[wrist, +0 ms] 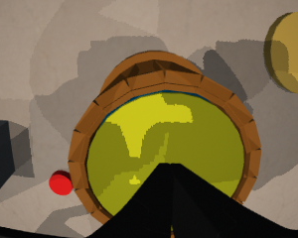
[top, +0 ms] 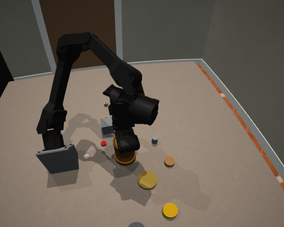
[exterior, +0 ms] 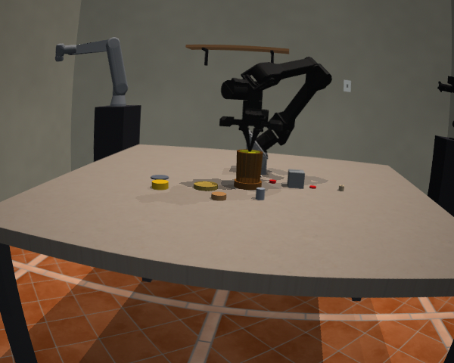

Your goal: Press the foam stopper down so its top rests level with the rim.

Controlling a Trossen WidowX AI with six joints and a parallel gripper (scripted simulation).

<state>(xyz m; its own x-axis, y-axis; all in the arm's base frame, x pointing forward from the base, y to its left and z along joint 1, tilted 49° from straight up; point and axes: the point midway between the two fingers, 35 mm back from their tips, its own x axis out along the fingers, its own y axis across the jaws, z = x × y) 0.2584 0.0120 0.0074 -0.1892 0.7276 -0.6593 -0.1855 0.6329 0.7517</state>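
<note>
My gripper is now 5 cm above the foam stopper. Round my hand: small grey cylinder (13 cm below, 13 cm ahead, 6 cm to the left); then olive disc (13 cm below, 11 cm to the right, 8 cm ahead); then red button (14 cm below, 9 cm behind, 6 cm to the left).
</note>
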